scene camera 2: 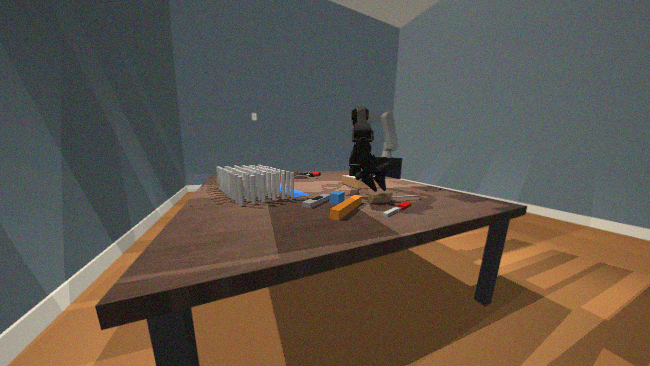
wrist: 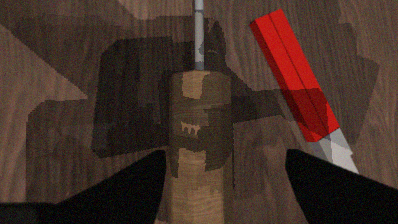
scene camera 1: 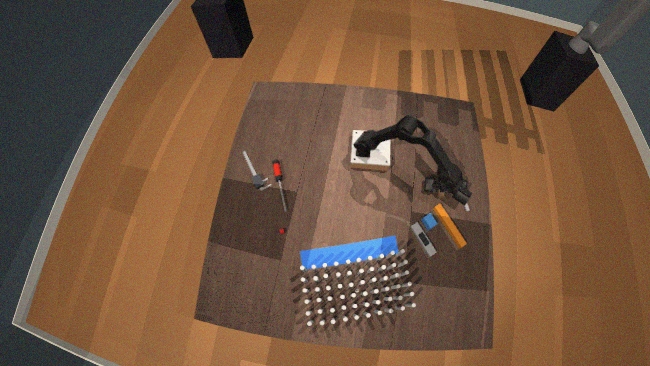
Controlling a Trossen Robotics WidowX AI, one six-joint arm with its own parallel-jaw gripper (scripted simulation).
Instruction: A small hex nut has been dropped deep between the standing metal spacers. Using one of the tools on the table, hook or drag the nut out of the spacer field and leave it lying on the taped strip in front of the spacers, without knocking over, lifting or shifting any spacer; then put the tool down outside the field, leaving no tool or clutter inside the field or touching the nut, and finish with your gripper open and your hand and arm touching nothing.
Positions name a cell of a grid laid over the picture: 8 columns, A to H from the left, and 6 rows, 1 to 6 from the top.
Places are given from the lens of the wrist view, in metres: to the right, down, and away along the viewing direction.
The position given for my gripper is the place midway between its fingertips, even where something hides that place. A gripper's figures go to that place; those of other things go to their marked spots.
my gripper (wrist: E5): 0.01, 0.02, 0.11
wooden-handled tool (wrist: E4): 0.00, 0.01, 0.12
